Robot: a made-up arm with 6 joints.
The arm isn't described. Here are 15 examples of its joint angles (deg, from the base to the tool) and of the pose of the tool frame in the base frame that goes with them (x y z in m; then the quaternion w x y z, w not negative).
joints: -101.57 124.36 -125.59 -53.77 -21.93 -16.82
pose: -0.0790 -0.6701 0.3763 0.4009 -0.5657 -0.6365 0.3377
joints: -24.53 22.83 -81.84 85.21 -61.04 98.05
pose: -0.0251 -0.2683 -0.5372 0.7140 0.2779 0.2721 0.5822
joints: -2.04 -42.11 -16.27 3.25 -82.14 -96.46
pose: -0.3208 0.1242 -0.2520 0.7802 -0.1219 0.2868 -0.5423
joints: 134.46 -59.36 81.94 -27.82 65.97 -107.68
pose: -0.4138 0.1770 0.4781 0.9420 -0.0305 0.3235 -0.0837
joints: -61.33 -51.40 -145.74 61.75 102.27 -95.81
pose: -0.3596 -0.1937 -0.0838 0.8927 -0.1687 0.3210 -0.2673
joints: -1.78 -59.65 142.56 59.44 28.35 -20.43
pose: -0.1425 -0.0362 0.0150 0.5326 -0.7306 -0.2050 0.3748
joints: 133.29 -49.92 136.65 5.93 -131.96 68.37
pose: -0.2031 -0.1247 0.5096 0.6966 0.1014 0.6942 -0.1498
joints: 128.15 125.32 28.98 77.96 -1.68 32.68
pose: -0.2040 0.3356 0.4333 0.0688 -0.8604 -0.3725 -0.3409
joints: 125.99 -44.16 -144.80 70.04 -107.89 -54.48
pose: -0.2062 0.1659 0.1063 0.6276 -0.3892 -0.2968 -0.6054
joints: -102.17 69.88 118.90 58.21 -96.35 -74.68
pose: -0.1856 -0.3489 0.3958 0.6344 -0.1088 0.6418 -0.4170
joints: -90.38 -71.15 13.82 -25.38 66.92 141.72
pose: -0.3524 -0.2241 0.0728 0.2731 0.7206 0.0952 0.6302
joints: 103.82 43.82 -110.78 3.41 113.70 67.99
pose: -0.2837 0.3910 0.0946 0.4653 0.6509 0.3869 -0.4584
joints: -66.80 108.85 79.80 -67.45 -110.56 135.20
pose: 0.0996 -0.5156 -0.4230 0.4616 0.2243 -0.4838 -0.7089
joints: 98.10 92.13 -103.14 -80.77 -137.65 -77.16
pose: -0.0178 0.2582 -0.1637 0.7720 -0.1289 -0.4526 -0.4272
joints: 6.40 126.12 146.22 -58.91 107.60 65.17
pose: -0.2605 0.1713 -0.3912 0.3846 0.1021 -0.0897 -0.9130
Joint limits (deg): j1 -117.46..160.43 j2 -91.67..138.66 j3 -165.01..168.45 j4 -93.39..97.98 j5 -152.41..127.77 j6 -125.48..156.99
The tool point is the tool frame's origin. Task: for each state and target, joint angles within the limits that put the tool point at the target. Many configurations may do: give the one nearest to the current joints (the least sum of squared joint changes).
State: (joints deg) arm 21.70 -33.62 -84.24 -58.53 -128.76 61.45
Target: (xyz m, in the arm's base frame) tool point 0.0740 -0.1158 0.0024
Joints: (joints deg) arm 39.06 -32.29 -70.34 -92.95 -131.24 54.16
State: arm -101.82 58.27 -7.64 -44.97 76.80 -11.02
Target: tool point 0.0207 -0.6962 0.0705
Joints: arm -61.73 57.02 -1.86 -32.34 72.97 -6.87
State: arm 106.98 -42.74 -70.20 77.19 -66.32 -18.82
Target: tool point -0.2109 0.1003 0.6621
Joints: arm 147.78 -49.58 -53.23 65.24 -55.47 -14.86
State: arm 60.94 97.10 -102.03 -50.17 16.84 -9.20
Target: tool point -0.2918 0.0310 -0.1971
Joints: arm 33.06 72.42 -117.57 -59.42 26.93 -19.71
